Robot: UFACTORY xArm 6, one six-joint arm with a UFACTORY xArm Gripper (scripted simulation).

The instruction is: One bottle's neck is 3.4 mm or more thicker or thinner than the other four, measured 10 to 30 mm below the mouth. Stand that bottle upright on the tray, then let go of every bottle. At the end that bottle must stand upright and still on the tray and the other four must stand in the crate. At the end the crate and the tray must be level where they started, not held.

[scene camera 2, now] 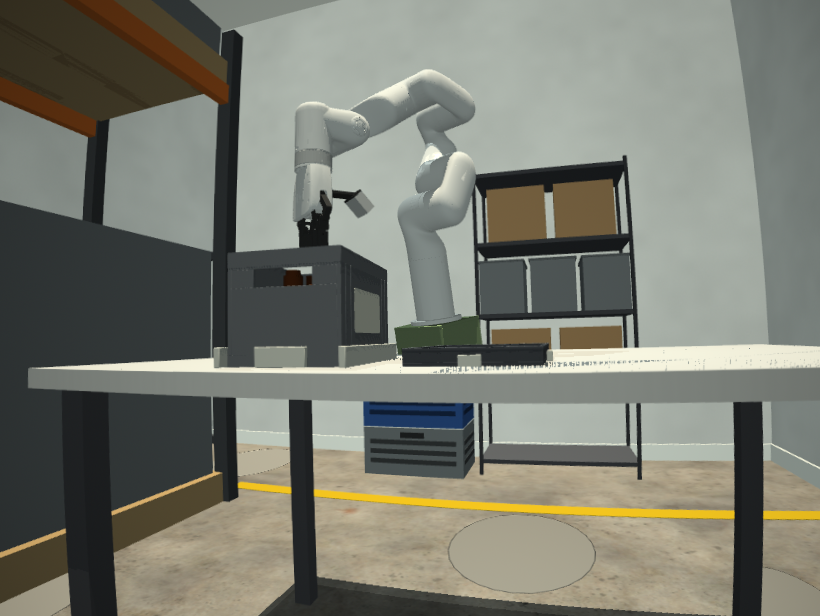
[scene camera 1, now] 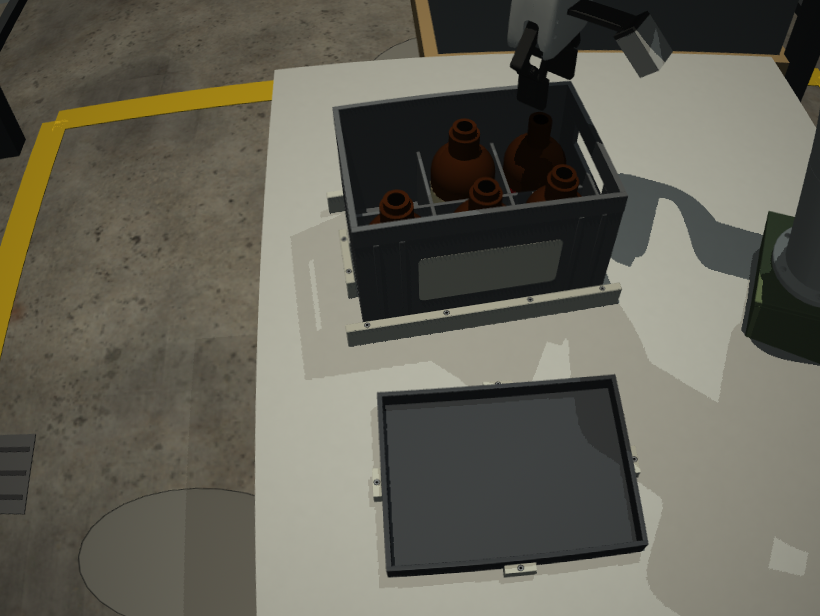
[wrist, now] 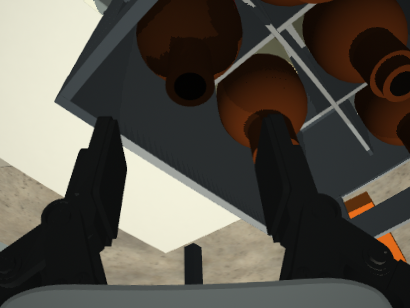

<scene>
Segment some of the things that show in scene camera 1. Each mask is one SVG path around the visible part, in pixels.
A glass bottle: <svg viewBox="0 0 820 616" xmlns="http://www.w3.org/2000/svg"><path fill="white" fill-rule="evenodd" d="M544 112L532 113L529 116L528 133L515 138L506 149L503 171L511 193L537 190L541 186L546 185L547 175L556 165L567 164L562 147L550 136L552 118Z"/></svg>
A dark tray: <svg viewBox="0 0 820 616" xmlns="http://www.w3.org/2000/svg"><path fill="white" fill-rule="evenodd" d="M616 375L377 392L387 576L405 577L503 569L505 565L536 562L536 565L638 552L647 532Z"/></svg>
</scene>
